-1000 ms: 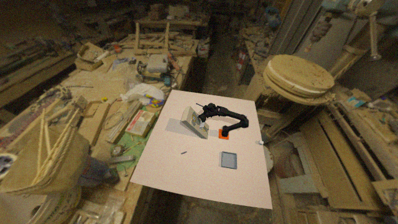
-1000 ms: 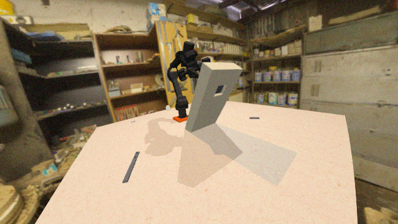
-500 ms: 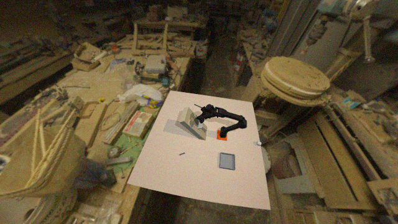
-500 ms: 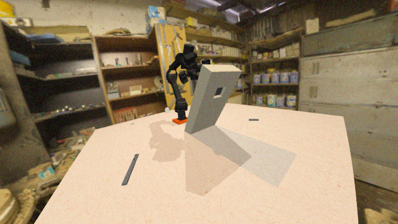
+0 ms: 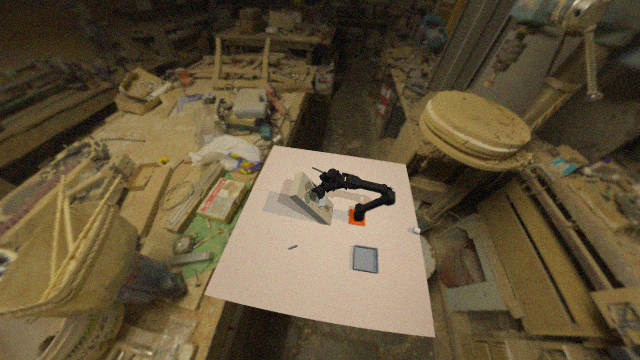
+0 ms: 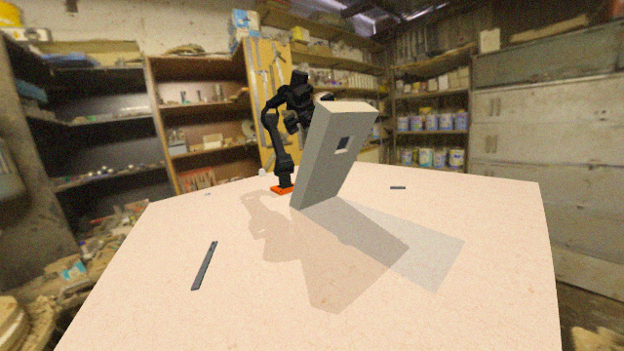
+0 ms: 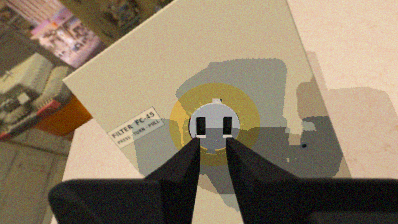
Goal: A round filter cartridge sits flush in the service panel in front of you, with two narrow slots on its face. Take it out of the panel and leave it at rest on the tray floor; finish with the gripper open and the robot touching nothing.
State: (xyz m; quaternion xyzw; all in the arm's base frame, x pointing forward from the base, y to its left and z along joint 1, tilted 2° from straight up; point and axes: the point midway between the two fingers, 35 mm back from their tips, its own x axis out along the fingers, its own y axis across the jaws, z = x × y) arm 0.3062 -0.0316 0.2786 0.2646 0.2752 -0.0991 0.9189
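Now: gripper tip 4 cm short of the round filter cartridge and 3 cm above it. Round my gripper tip: service panel: 11 cm below, 1 cm behind; grey tray: 37 cm behind, 31 cm to the left, 26 cm below.
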